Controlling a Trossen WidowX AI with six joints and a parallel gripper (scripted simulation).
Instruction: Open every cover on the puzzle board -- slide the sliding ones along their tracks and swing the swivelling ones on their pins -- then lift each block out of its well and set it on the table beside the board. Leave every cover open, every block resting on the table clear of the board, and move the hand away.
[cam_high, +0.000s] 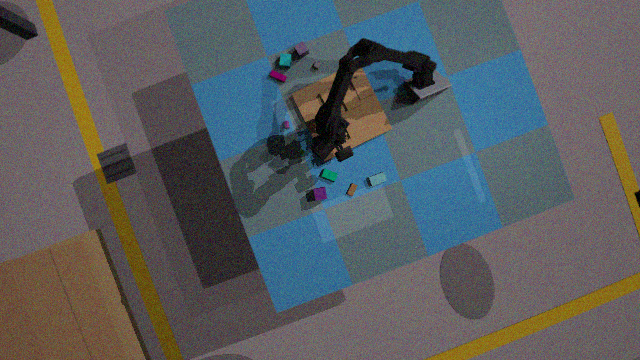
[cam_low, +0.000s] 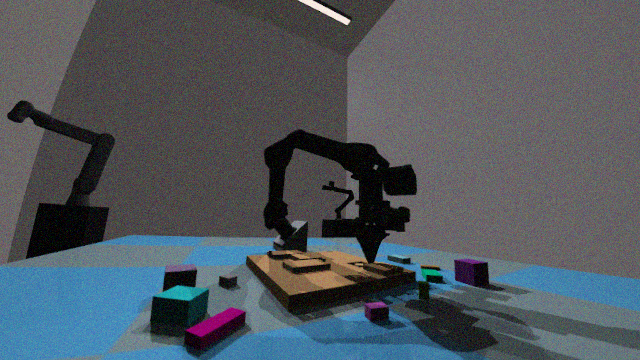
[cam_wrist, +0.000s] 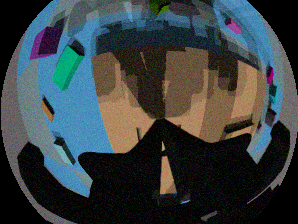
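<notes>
Right now my gripper tip is 14 cm short of the lime block and 2 cm above it. Round my gripper tip: green block: 7 cm ahead, 12 cm to the left, 2 cm below; magenta block: 15 cm ahead, 12 cm to the right, 2 cm below; wooden bar: 1 cm ahead, 21 cm to the left, 3 cm below.
</notes>
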